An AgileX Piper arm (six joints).
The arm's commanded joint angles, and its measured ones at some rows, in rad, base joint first. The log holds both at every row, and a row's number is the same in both.
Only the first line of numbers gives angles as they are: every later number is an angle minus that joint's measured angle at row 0.
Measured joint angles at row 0:
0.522 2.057 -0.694 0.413 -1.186 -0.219
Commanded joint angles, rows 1 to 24:
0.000 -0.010 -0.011 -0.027 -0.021 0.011
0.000 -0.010 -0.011 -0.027 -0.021 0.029
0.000 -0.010 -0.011 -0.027 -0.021 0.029
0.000 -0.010 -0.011 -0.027 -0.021 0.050
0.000 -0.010 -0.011 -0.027 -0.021 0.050
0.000 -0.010 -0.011 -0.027 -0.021 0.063
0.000 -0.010 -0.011 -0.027 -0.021 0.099
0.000 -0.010 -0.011 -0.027 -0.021 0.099
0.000 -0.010 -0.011 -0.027 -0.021 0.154
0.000 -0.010 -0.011 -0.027 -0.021 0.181
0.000 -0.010 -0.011 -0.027 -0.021 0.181
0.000 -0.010 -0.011 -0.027 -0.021 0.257
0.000 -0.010 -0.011 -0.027 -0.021 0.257
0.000 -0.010 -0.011 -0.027 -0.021 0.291
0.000 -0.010 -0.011 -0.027 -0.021 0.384
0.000 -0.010 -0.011 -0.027 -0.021 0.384
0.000 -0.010 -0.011 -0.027 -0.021 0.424
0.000 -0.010 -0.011 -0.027 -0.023 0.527
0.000 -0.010 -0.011 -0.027 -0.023 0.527
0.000 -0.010 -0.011 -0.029 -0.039 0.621
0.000 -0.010 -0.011 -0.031 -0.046 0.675
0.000 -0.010 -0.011 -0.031 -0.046 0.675
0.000 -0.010 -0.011 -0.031 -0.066 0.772
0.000 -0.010 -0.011 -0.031 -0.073 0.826
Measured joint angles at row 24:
-0.001 0.000 0.000 0.005 -0.004 0.664
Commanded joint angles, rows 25 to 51:
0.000 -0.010 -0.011 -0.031 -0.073 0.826
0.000 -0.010 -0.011 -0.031 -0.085 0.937
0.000 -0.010 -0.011 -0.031 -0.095 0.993
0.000 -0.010 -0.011 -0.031 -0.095 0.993
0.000 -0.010 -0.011 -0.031 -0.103 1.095
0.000 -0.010 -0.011 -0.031 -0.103 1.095
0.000 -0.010 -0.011 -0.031 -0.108 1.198
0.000 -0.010 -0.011 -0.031 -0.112 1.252
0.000 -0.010 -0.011 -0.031 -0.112 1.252
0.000 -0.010 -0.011 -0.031 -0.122 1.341
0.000 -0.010 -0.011 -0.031 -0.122 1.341
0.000 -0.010 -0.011 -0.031 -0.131 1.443
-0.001 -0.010 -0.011 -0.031 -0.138 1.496
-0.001 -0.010 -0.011 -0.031 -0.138 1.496
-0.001 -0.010 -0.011 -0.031 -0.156 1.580
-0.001 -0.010 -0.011 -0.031 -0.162 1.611
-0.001 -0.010 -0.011 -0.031 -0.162 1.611
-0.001 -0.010 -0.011 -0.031 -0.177 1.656
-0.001 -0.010 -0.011 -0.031 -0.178 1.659
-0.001 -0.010 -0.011 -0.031 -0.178 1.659
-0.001 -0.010 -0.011 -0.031 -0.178 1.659
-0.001 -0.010 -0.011 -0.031 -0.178 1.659
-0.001 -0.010 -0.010 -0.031 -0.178 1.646
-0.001 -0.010 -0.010 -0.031 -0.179 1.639
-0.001 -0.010 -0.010 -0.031 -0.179 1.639
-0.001 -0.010 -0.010 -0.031 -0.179 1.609
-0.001 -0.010 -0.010 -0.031 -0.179 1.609
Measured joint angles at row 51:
-0.001 0.000 0.000 0.017 0.001 1.637
